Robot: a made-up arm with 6 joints. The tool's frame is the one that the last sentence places.
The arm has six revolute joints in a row. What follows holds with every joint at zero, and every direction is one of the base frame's. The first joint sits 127.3 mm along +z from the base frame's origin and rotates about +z. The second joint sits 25 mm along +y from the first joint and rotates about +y. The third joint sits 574.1 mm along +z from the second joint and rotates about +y. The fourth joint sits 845.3 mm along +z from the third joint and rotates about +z. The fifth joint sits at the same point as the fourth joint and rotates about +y. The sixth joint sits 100.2 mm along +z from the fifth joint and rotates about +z. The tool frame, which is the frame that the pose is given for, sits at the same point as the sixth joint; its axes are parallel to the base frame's.
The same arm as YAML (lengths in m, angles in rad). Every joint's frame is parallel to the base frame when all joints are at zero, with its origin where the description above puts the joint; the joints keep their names.
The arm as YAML. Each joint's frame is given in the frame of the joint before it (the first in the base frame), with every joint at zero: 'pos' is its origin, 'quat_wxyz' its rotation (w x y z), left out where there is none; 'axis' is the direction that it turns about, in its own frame. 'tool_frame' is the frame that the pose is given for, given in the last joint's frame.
length_unit: m
angle_unit: rad
joints:
  - joint: joint 1
    pos: [0.0, 0.0, 0.1273]
    axis: [0.0, 0.0, 1.0]
  - joint: joint 2
    pos: [0.0, 0.025, 0.0]
    axis: [0.0, 1.0, 0.0]
  - joint: joint 3
    pos: [0.0, 0.0, 0.5741]
    axis: [0.0, 1.0, 0.0]
  - joint: joint 4
    pos: [0.0, 0.0, 0.8453]
    axis: [0.0, 0.0, 1.0]
  - joint: joint 5
    pos: [0.0, 0.0, 0.0]
    axis: [0.0, 1.0, 0.0]
  - joint: joint 6
    pos: [0.0, 0.0, 0.1002]
    axis: [0.0, 0.0, 1.0]
tool_frame:
  pos: [0.0, 0.0, 0.0]

